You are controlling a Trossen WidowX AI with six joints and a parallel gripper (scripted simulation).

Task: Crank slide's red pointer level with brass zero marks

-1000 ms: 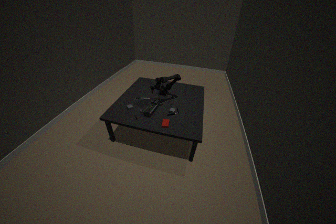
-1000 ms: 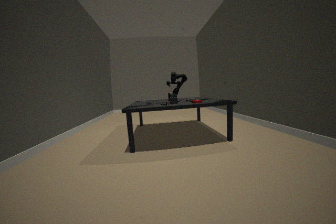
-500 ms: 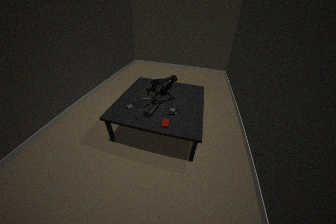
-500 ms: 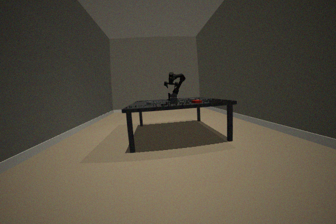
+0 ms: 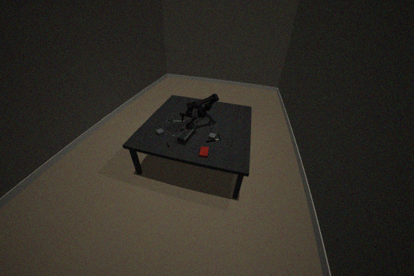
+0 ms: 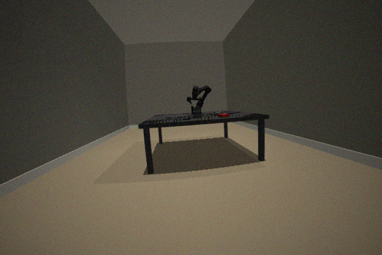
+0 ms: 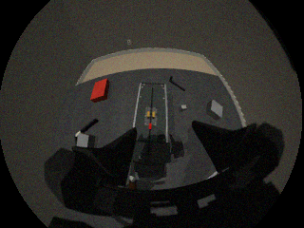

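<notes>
The crank handle lies 120 mm behind my gripper tip, 90 mm to the left of it and 50 mm below it. Also, from my gripper tip: red pointer: 20 mm ahead, 20 mm to the left, 70 mm below.
</notes>
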